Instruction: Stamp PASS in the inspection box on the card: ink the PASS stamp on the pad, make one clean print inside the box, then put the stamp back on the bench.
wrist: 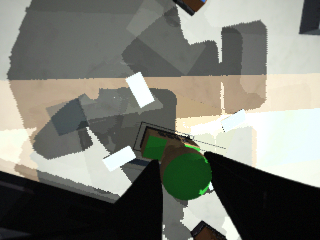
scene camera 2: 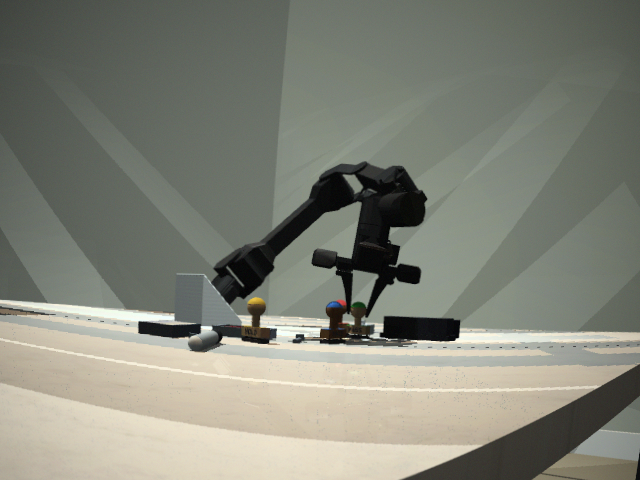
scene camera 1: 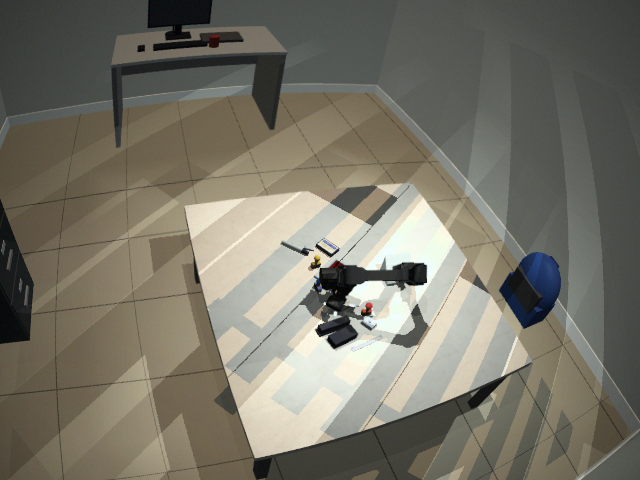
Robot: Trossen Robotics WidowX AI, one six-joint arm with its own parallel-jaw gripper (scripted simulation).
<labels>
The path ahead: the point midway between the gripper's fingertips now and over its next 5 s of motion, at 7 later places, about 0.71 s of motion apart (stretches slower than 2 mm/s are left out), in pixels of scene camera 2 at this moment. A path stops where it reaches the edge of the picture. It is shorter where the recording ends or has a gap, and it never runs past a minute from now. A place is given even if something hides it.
My gripper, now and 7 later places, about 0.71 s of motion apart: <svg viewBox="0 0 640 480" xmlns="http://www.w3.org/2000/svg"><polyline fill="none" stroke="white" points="357,315 357,312 359,295 357,277 297,270 273,278 271,297 272,301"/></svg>
</labels>
